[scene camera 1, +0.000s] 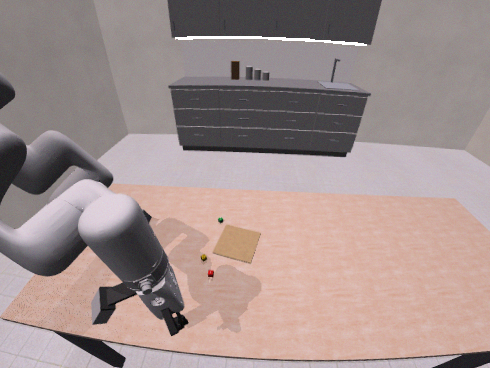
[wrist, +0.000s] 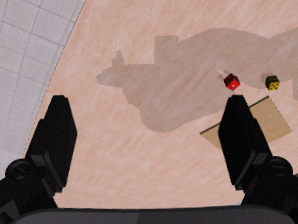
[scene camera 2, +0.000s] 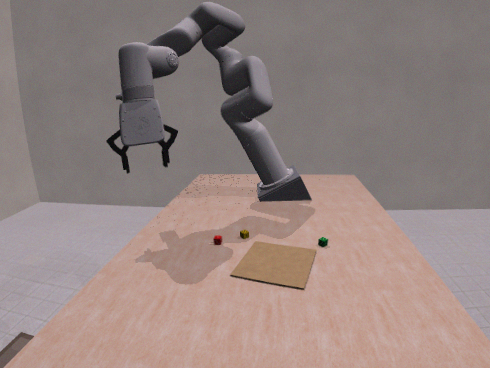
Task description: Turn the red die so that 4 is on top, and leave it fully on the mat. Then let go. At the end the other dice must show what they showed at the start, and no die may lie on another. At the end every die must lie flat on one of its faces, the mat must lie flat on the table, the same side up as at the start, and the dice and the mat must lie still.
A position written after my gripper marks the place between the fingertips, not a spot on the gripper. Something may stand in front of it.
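Through scene camera 1 I can see a mat [scene camera 1: 237, 243] as well as my gripper [scene camera 1: 174, 305]. Scene camera 2 gives me my gripper [scene camera 2: 147, 169] and the mat [scene camera 2: 281, 265] again. And in the wrist view, there is the mat [wrist: 269, 118], together with my gripper [wrist: 148, 113].
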